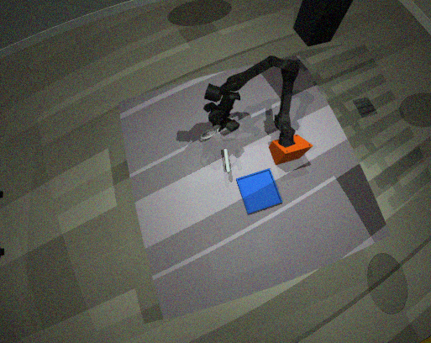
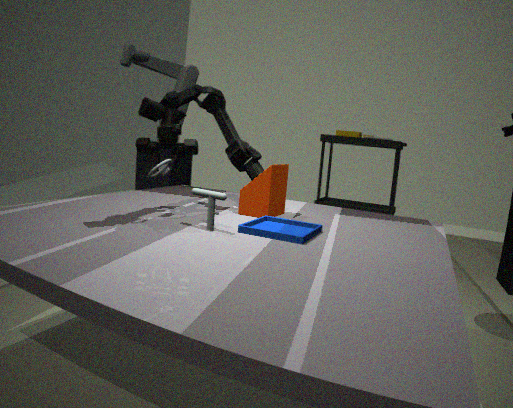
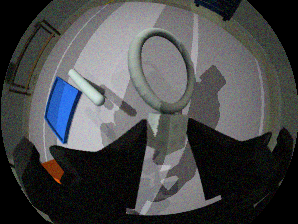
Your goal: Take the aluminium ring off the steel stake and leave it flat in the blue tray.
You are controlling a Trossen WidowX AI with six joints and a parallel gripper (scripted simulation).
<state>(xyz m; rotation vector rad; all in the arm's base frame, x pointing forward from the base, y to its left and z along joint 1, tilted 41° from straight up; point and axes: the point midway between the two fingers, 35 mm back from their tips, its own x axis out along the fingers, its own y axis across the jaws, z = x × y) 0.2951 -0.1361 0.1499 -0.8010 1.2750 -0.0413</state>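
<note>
Now: gripper tip 4 cm short of the aluminium ring, 1 cm to the right of it and 1 cm below it. From my gripper tip the other things lie so: blue tray (35 cm to the left, 14 cm below, 10 cm behind).
</note>
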